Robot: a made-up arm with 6 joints. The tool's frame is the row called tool. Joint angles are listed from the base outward.
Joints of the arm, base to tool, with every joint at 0 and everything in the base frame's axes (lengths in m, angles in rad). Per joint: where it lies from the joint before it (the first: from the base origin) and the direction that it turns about. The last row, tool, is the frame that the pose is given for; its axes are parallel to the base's.
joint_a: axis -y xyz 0 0 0.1
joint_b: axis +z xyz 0 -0.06 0.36
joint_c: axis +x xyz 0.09 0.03 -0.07
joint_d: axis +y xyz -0.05 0.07 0
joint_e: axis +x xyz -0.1 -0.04 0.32
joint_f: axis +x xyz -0.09 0 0
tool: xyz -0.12 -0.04 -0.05
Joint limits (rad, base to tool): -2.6..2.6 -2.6..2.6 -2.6..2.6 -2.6..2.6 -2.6..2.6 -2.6..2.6
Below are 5 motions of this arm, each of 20 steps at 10 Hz.
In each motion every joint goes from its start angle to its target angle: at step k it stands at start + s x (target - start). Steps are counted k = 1, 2, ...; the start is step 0. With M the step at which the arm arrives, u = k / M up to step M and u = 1 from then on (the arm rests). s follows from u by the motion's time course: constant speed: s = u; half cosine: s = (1 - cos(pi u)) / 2; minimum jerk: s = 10 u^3 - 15 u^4 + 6 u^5.
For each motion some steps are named. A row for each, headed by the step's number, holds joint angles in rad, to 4 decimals.
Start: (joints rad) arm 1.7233 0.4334 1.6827 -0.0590 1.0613 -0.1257
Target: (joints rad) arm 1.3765 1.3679 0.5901 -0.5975 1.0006 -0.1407
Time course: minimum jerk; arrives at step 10
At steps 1, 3, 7, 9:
1: 1.7203 0.4414 1.6733 -0.0636 1.0608 -0.1258
3: 1.6667 0.5858 1.5045 -0.1468 1.0514 -0.1281
7: 1.4331 1.2155 0.7683 -0.5097 1.0105 -0.1383
9: 1.3795 1.3599 0.5995 -0.5929 1.0011 -0.1406

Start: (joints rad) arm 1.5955 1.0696 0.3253 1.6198 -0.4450 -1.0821
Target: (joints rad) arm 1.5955 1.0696 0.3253 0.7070 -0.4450 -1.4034
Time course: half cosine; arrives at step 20
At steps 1, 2, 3, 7, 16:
1: 1.5955 1.0696 0.3253 1.6142 -0.4450 -1.0841
2: 1.5955 1.0696 0.3253 1.5975 -0.4450 -1.0900
3: 1.5955 1.0696 0.3253 1.5701 -0.4450 -1.0996
7: 1.5955 1.0696 0.3253 1.3706 -0.4450 -1.1698
16: 1.5955 1.0696 0.3253 0.7942 -0.4450 -1.3727

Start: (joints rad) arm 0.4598 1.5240 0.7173 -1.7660 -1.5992 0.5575
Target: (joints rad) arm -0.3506 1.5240 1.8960 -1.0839 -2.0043 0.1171
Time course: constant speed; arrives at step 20
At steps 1, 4, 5, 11, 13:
1: 0.4193 1.5240 0.7762 -1.7319 -1.6195 0.5355
4: 0.2977 1.5240 0.9530 -1.6296 -1.6802 0.4694
5: 0.2572 1.5240 1.0120 -1.5955 -1.7005 0.4474
11: 0.0141 1.5240 1.3656 -1.3908 -1.8220 0.3153
13: -0.0670 1.5240 1.4835 -1.3226 -1.8625 0.2712

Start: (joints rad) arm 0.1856 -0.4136 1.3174 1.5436 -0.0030 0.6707
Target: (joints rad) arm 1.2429 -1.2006 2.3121 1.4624 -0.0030 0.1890
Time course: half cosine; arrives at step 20
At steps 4, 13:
4: 0.2866 -0.4888 1.4124 1.5358 -0.0030 0.6247
13: 0.9543 -0.9857 2.0405 1.4846 -0.0030 0.3205

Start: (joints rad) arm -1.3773 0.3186 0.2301 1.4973 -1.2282 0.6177
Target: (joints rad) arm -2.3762 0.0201 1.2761 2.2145 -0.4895 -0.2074
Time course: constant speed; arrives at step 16
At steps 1, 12, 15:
1: -1.4397 0.2999 0.2955 1.5421 -1.1820 0.5661
12: -2.1265 0.0947 1.0146 2.0352 -0.6742 -0.0011
15: -2.3138 0.0388 1.2107 2.1697 -0.5357 -0.1558

